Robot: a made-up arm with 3 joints. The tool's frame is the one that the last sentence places.
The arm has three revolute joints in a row. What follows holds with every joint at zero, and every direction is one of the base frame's.
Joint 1 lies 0.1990 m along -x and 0.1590 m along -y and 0.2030 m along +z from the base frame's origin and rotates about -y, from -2.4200 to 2.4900 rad.
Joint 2 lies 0.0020 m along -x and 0.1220 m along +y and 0.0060 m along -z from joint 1 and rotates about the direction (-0.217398, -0.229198, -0.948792), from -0.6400 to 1.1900 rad.
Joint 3 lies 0.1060 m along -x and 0.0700 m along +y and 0.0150 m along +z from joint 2 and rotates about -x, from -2.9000 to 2.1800 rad.
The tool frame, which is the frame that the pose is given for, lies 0.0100 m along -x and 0.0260 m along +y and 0.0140 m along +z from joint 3; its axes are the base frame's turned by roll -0.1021, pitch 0.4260 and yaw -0.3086 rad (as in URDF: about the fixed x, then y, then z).
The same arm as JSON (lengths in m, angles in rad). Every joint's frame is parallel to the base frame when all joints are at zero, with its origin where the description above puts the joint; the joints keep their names.
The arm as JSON. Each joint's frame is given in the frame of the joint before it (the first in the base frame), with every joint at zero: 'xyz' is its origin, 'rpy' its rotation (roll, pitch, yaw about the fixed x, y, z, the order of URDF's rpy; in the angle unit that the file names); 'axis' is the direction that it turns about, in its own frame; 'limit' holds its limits. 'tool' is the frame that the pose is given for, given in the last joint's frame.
{
  "units": {
    "length": "m",
    "angle": "rad"
  },
  "joints": [
    {
      "name": "joint 1",
      "type": "revolute",
      "origin": {
        "xyz": [
          -0.199,
          -0.159,
          0.203
        ],
        "rpy": [
          0.0,
          0.0,
          0.0
        ]
      },
      "axis": [
        0.0,
        -1.0,
        0.0
      ],
      "limit": {
        "lower": -2.42,
        "upper": 2.49
      }
    },
    {
      "name": "joint 2",
      "type": "revolute",
      "origin": {
        "xyz": [
          -0.002,
          0.122,
          -0.006
        ],
        "rpy": [
          0.0,
          0.0,
          0.0
        ]
      },
      "axis": [
        -0.217398,
        -0.229198,
        -0.948792
      ],
      "limit": {
        "lower": -0.64,
        "upper": 1.19
      }
    },
    {
      "name": "joint 3",
      "type": "revolute",
      "origin": {
        "xyz": [
          -0.106,
          0.07,
          0.015
        ],
        "rpy": [
          0.0,
          0.0,
          0.0
        ]
      },
      "axis": [
        -1.0,
        0.0,
        0.0
      ],
      "limit": {
        "lower": -2.9,
        "upper": 2.18
      }
    }
  ],
  "tool": {
    "origin": {
      "xyz": [
        -0.01,
        0.026,
        0.014
      ],
      "rpy": [
        -0.1021,
        0.426,
        -0.3086
      ]
    }
  }
}

